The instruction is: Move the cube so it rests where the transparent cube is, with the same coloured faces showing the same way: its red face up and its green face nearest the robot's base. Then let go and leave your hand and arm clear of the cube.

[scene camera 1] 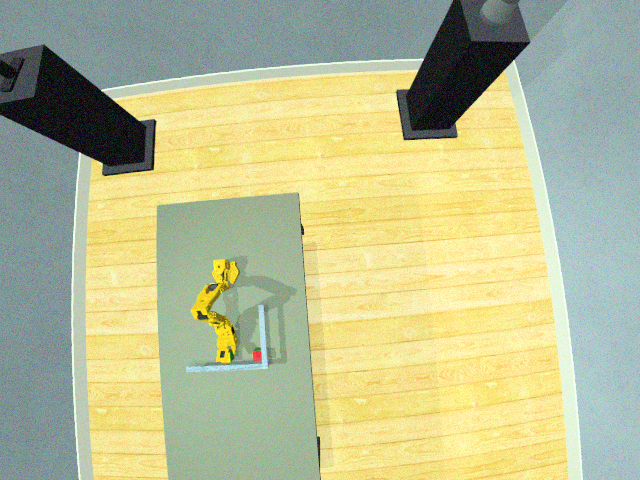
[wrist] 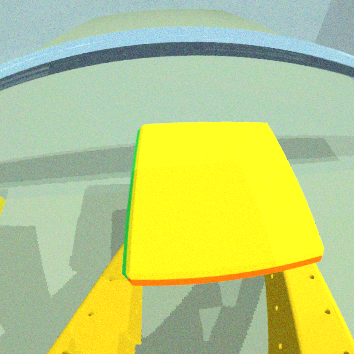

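Where they show: hand at its tool point: [scene camera 1: 233, 353] [wrist: 151, 235]; arm's base at its link origin: [scene camera 1: 227, 277].
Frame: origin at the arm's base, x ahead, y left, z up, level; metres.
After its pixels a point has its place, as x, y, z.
The cube [wrist: 210, 200] fills the middle of the wrist view, its yellow face towards the camera, a thin green face at its left and an orange strip along its lower edge. In the scene view a green sliver of the cube [scene camera 1: 232, 355] @[0.313, 0.012, 0.017] shows beside the gripper. My gripper [scene camera 1: 224, 356] @[0.310, 0.012, 0.005] [wrist: 202, 274] has one jaw at each side of the cube and is shut on it; the tips are hidden behind it. I cannot tell whether the cube touches the table. The transparent cube [scene camera 1: 256, 356] @[0.314, 0.116, 0.040] shows red on top, green towards the base, in the corner of the rails.
A pale blue L-shaped rail [scene camera 1: 262, 330] @[0.210, 0.153, 0.060] [wrist: 200, 35] borders the transparent cube on two sides. One arm of it runs just past the gripper. The grey-green table [scene camera 1: 232, 423] @[0.595, -0.016, 0.000] carries the yellow robot arm [scene camera 1: 206, 299] @[0.064, 0.006, 0.190]. Two black pillars [scene camera 1: 82, 108] [scene camera 1: 449, 77] stand on the floor.
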